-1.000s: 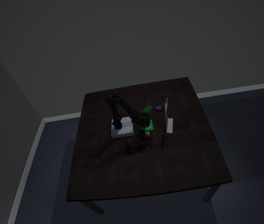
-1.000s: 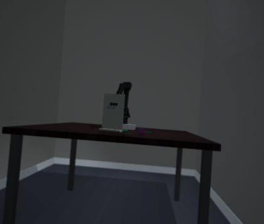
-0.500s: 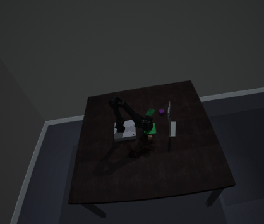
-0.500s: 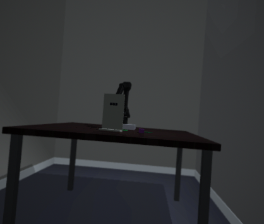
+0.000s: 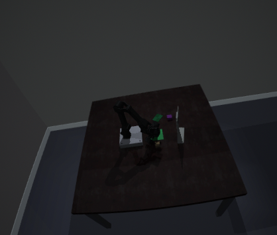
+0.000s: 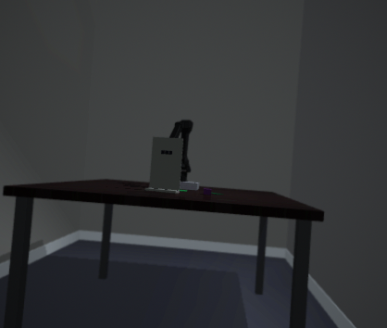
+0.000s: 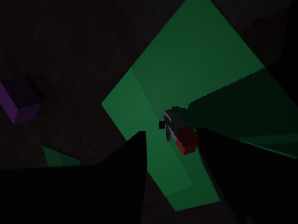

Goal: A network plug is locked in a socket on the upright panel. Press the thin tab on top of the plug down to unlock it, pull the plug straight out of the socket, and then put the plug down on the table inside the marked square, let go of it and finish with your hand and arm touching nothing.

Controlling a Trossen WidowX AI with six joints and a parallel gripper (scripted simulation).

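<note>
Now: gripper tip 10 mm above the network plug. Also, from my gripper tip: green marked square: 20 mm below; upright grey panel: 200 mm ahead, 100 mm above, 10 mm to the right.
</note>
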